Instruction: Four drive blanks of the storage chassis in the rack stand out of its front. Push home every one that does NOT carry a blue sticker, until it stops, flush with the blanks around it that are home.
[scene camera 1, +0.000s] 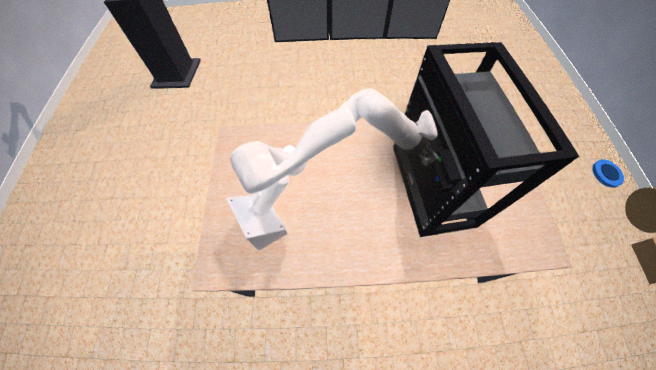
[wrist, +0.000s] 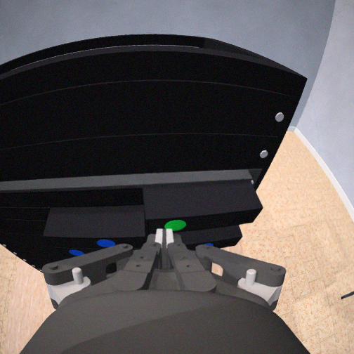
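Pixels of known places: gripper, fingertip midpoint: (scene camera 1: 435, 158); arm's base, link origin: (scene camera 1: 259, 206).
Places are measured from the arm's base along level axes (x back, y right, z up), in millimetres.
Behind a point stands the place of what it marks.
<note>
My gripper (scene camera 1: 434, 159) @(x -650, y -25, z 376 mm) (wrist: 164, 238) is shut and empty. In the wrist view its fingertips are in front of the upper right blank (wrist: 200, 200), by the left edge of its green sticker (scene camera 1: 440, 159) @(x -659, y -14, z 391 mm) (wrist: 175, 225); contact cannot be told. This blank stands well out of the chassis front. Left of it, a lower blank (wrist: 95, 221) stands out, with a blue sticker (wrist: 106, 243) on its front. Below the green-stickered blank, another protruding blank (wrist: 220, 235) carries a blue sticker (wrist: 208, 245), partly behind the fingers. Another blue sticker (wrist: 76, 252) shows at lower left; its blank's depth is unclear.
The black rack (scene camera 1: 527, 95) @(x -934, y -191, z 512 mm) stands on the table (scene camera 1: 340, 240) @(x -364, y 111, z -111 mm), with its front toward the arm. A grey ledge (wrist: 125, 180) runs across just above the blanks. Black panels (wrist: 125, 110) cover the front above it. The arm base (scene camera 1: 255, 220) @(x -5, y 81, z 38 mm) stands at the table's left.
</note>
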